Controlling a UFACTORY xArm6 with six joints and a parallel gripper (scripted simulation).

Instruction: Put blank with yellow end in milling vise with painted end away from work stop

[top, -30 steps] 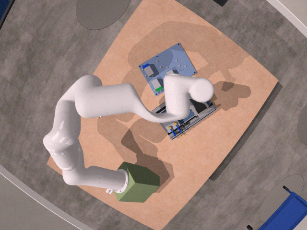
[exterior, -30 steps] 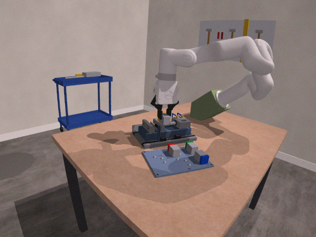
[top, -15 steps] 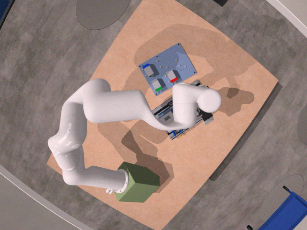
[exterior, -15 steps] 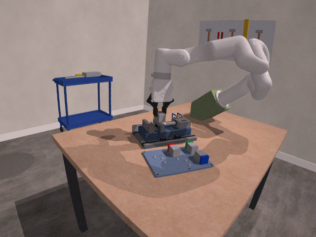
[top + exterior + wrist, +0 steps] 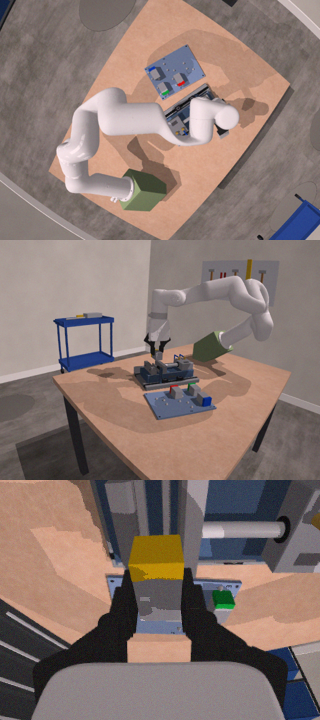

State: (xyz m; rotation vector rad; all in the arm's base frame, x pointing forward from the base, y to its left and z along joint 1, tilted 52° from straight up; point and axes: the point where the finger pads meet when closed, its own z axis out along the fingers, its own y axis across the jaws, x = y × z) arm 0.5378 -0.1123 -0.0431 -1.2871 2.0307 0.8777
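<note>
The moving jaw is 9 cm below my hand and 3 cm behind it. Round my hand: hosed block (16 cm behind, 9 cm below, 5 cm to the left); fixed jaw (9 cm below, 2 cm to the right, 2 cm ahead); yellow-ended blank (2 cm below).
</note>
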